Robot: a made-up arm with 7 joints.
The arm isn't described. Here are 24 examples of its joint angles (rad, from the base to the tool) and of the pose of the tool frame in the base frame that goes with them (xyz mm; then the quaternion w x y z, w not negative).
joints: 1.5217 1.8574 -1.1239 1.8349 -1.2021 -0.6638 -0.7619
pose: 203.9 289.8 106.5 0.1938 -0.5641 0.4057 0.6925
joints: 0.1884 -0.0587 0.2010 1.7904 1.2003 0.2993 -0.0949
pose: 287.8 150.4 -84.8 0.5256 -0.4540 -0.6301 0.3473
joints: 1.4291 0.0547 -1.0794 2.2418 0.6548 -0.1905 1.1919
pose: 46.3 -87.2 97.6 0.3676 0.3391 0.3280 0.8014
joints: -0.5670 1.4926 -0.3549 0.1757 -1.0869 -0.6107 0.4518
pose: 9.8 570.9 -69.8 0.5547 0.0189 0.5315 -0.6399
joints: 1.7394 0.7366 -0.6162 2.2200 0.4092 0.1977 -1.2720
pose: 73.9 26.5 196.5 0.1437 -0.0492 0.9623 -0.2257
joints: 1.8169 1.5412 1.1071 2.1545 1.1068 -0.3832 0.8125
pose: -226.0 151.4 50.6 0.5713 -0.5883 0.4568 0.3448
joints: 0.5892 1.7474 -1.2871 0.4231 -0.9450 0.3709 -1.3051
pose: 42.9 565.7 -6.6 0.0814 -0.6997 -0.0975 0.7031
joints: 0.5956 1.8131 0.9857 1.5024 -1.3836 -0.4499 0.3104
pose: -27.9 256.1 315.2 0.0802 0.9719 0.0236 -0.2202
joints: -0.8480 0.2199 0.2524 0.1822 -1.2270 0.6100 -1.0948
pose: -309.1 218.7 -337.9 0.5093 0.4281 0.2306 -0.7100
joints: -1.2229 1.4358 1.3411 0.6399 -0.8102 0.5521 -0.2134
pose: 111.1 540.8 -0.1 0.4473 0.8476 0.1987 -0.2050
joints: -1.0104 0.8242 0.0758 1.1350 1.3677 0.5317 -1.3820
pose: -34.0 346.6 -319.1 0.6987 0.6278 0.2565 0.2279
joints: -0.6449 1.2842 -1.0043 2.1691 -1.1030 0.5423 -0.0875
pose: -19.7 85.3 -232.0 0.3852 0.1463 -0.3331 -0.8481
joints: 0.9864 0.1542 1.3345 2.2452 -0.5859 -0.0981 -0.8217
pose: 18.1 316.5 49.2 0.2348 -0.5980 0.4032 -0.6517
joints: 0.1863 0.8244 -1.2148 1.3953 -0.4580 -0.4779 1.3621
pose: 159.8 108.1 -330.6 0.2578 -0.3660 0.0949 -0.8892
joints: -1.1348 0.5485 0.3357 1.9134 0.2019 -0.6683 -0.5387
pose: 67.4 230.7 -242.3 0.6536 0.2513 -0.7137 -0.0155
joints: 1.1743 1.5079 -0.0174 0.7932 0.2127 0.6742 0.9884
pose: 102.6 493.7 172.5 0.7673 0.1732 -0.6128 0.0753
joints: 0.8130 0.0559 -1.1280 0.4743 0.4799 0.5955 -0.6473
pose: 363.6 13.8 -268.9 0.8268 0.3765 -0.3463 -0.2341
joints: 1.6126 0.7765 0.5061 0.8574 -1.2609 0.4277 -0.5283
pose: 189.8 441.6 192.6 0.2905 0.7753 -0.3688 0.4226
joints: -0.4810 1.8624 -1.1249 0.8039 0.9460 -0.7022 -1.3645
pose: 48.2 528.3 -95.0 0.4195 0.7622 -0.4085 -0.2760
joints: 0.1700 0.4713 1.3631 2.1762 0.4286 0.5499 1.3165
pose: 34.8 320.5 76.7 0.4989 0.0786 -0.8291 -0.2398
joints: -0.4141 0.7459 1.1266 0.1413 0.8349 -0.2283 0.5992
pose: -114.1 449.8 -301.6 0.6495 0.2563 -0.4930 0.5190
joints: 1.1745 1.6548 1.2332 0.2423 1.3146 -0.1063 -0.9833
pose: -85.6 562.9 59.8 0.2221 0.2331 0.3817 -0.8664
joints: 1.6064 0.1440 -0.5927 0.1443 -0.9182 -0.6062 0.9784
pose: 468.0 149.4 50.0 0.4500 0.1972 -0.3105 -0.8137
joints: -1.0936 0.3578 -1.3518 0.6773 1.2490 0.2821 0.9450
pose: -378.8 88.6 -238.6 0.6483 -0.5116 0.5021 0.2565
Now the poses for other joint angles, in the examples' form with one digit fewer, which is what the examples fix.
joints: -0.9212 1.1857 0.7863 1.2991 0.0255 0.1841 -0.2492
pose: 174 426 -106 0.674 0.625 -0.324 -0.225
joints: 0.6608 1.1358 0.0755 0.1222 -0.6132 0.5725 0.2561
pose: 147 533 -134 0.871 0.476 0.045 0.108
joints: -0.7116 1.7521 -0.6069 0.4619 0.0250 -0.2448 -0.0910
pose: 84 554 -59 0.596 0.464 0.196 -0.625
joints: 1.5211 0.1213 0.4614 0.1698 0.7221 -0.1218 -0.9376
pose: 466 182 19 0.572 -0.074 -0.410 0.707
